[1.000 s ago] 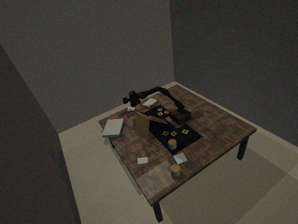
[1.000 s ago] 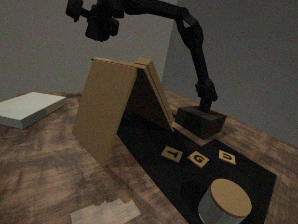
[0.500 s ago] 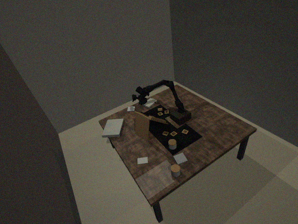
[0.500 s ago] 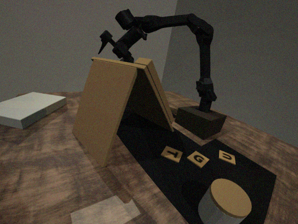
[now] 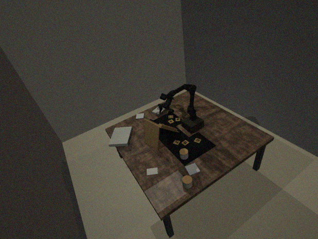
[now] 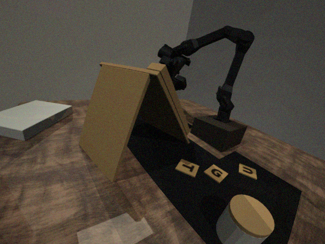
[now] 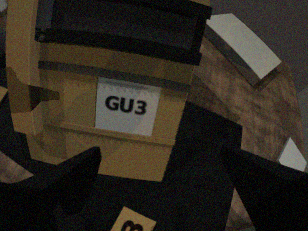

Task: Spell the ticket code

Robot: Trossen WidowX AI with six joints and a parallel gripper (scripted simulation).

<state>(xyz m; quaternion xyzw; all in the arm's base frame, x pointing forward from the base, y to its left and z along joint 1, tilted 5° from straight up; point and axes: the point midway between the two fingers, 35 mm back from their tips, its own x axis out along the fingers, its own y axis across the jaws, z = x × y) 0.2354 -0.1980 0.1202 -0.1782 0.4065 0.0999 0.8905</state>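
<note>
Right now my gripper tip is 36 cm to the right of the tan tile marked g and 16 cm above it. Round my gripper tip: white ticket (7 cm below, 6 cm ahead, 5 cm to the left); then tile marked t (29 cm to the left, 16 cm below, 6 cm ahead); then black mat (20 cm to the left, 16 cm below, 5 cm behind).
</note>
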